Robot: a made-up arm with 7 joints. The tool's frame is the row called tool.
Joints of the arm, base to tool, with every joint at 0 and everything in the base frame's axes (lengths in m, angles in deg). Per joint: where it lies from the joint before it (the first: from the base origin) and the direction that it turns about. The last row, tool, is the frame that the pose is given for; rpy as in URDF.
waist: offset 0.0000 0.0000 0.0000 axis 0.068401 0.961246 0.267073
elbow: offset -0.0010 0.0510 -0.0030 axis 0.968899 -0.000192 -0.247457
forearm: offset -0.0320 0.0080 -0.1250 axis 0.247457 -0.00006 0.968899
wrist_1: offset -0.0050 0.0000 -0.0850 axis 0.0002 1 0.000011
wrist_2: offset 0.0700 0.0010 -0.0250 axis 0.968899 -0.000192 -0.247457
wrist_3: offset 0.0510 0.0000 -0.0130 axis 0.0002 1 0.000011
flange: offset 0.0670 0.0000 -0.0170 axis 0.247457 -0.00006 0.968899
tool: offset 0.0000 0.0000 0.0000 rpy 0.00 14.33 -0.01
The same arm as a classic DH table. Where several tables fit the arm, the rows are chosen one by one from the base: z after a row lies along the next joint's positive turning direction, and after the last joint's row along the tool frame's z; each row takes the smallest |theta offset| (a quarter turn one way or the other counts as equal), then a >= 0, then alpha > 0; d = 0 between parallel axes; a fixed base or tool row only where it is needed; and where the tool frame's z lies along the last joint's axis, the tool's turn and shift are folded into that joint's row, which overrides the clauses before.
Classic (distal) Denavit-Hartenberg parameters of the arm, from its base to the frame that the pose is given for. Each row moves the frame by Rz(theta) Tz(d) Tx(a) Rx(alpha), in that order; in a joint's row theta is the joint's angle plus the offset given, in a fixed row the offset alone. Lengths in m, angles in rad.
base (fixed): a 0, alpha -1.3004, d 0, theta offset -0.071
waist: a -0.0171, alpha -1.5708, d 0.0482, theta offset -1.3111
elbow: a -0.008, alpha 1.5708, d -0.0003, theta offset 1.2915
forearm: a 0.0162, alpha -1.5708, d -0.2126, theta offset 1.5708
wrist_1: a 0.0069, alpha 1.5708, d 0.001, theta offset 1.5708
wrist_2: a 0, alpha -1.5708, d 0.1266, theta offset 0
wrist_3: a 0.0691, alpha 1.5708, d 0, theta offset -1.5708
flange: a 0, alpha 0, d 0.0001, theta offset 0

